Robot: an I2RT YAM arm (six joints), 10 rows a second.
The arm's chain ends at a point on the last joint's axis. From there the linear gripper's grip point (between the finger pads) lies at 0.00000 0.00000 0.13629 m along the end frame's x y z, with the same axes.
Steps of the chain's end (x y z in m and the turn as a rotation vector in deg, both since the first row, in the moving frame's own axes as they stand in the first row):
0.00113 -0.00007 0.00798 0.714 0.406 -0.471
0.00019 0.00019 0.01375 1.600 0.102 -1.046
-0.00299 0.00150 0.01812 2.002 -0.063 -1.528
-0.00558 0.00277 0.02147 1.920 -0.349 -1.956
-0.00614 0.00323 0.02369 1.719 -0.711 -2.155
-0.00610 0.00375 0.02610 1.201 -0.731 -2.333
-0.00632 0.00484 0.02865 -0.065 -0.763 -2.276
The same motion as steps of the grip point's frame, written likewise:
0.00209 -0.00177 0.00797 0.714 0.406 -0.471
0.00040 -0.00362 0.01370 1.600 0.102 -1.046
-0.00320 -0.00326 0.01804 2.002 -0.063 -1.528
-0.00649 -0.00178 0.02139 1.920 -0.349 -1.956
-0.00791 -0.00083 0.02362 1.719 -0.711 -2.155
-0.00790 0.00093 0.02606 1.201 -0.731 -2.333
-0.00813 0.00503 0.02864 -0.065 -0.763 -2.276

